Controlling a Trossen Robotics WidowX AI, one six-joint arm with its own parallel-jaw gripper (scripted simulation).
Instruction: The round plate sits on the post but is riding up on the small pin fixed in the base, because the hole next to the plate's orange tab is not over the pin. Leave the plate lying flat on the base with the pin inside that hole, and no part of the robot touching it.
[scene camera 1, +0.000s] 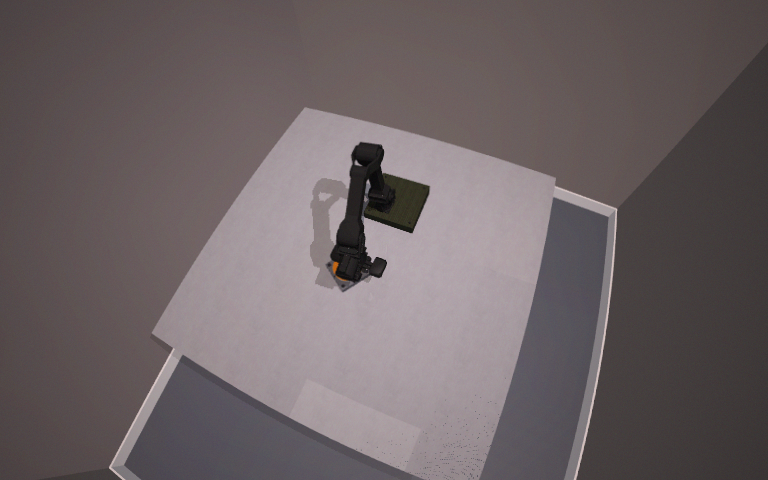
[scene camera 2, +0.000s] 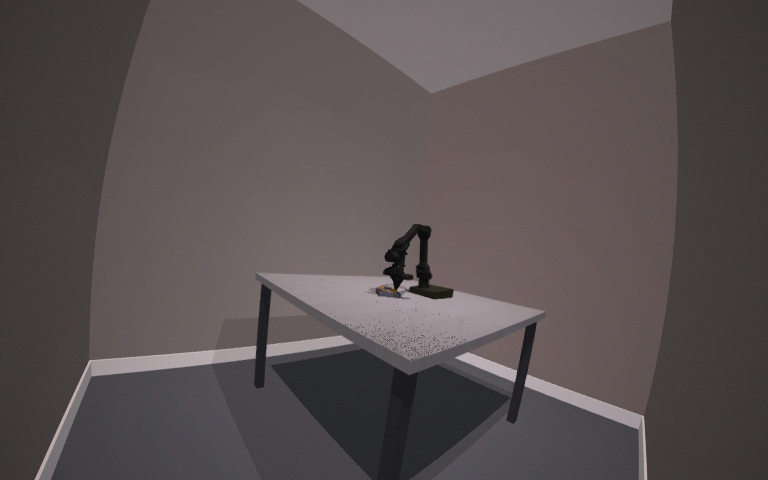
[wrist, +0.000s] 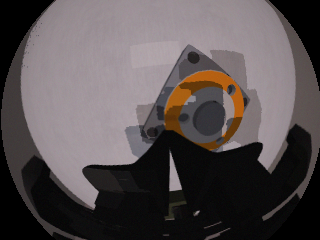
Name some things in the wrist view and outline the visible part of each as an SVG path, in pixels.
My gripper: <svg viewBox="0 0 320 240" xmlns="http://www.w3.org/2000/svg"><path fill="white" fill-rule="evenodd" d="M52 235L56 240L73 240L71 237L68 239L68 237L59 235L59 233L53 232ZM312 139L300 125L293 125L285 139L288 147L273 172L268 173L257 160L263 149L261 141L212 152L173 129L163 129L151 149L135 163L91 164L83 168L85 179L99 191L95 209L76 203L49 179L51 168L39 156L27 161L21 177L28 199L41 219L80 239L203 240L219 233L220 236L209 240L268 240L299 204L299 195L295 193L268 220L263 221L261 216L279 207L305 180L311 163ZM171 153L189 212L200 211L197 216L164 219L169 211Z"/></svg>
A round plate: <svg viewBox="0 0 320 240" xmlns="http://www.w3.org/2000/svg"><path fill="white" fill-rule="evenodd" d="M213 69L195 72L184 77L183 80L177 83L175 89L172 89L172 92L169 93L164 108L165 129L173 129L173 131L187 137L187 140L200 145L201 148L207 148L208 151L219 148L220 145L227 143L235 135L235 132L239 129L240 121L243 120L244 97L239 85L235 83L232 77L220 71L213 71ZM189 115L188 120L179 121L179 116L183 115L183 113L187 113L187 115ZM216 100L217 103L223 105L225 113L227 113L224 127L219 132L216 132L215 135L200 135L199 131L193 127L193 113L195 113L201 103ZM229 84L232 85L231 95L228 95L227 92Z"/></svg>
